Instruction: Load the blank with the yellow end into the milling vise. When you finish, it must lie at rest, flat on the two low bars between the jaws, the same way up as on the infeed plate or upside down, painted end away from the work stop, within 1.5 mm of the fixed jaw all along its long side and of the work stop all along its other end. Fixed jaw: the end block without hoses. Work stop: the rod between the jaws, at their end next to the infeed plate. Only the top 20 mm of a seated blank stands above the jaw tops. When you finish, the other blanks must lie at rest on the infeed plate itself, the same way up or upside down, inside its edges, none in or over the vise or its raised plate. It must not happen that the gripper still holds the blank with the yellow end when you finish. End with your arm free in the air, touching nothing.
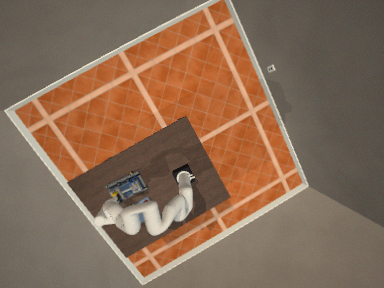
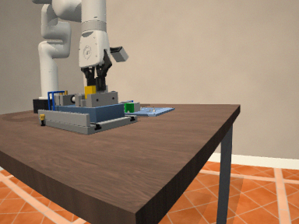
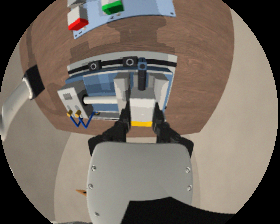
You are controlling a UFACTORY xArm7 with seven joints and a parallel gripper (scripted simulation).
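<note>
My gripper is now 2 cm above the yellow-ended blank. From my hand the other things lie so: grey jaw block (3 cm ahead, 4 cm below); green-ended blank (9 cm behind, 22 cm to the left, 10 cm below); milling vise (7 cm behind, 1 cm to the right, 8 cm below).
</note>
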